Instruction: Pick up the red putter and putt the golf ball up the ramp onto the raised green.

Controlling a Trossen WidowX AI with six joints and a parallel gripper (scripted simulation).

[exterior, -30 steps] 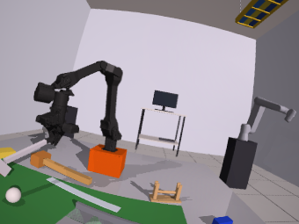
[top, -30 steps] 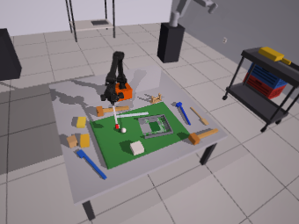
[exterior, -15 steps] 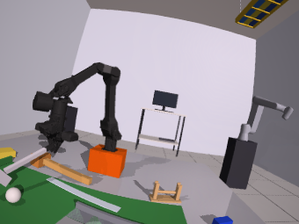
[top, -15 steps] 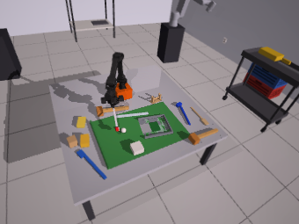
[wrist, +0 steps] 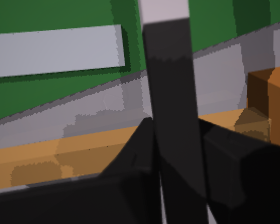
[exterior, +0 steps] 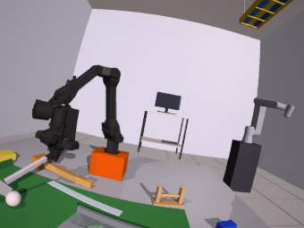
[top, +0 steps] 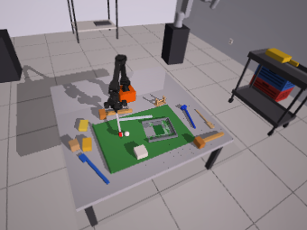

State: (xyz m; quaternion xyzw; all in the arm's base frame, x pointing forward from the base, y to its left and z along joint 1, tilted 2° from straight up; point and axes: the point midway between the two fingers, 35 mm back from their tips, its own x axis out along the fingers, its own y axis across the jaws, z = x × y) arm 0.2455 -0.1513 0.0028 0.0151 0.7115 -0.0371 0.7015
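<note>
Now: gripper tip 12 cm short of the red-headed putter and 1 cm to the left of it. Also, from my gripper tip: white golf ball (22 cm ahead, 5 cm below, 3 cm to the left); green mat (23 cm ahead, 18 cm to the left, 8 cm below); white cube (42 cm ahead, 8 cm to the left, 5 cm below).
</note>
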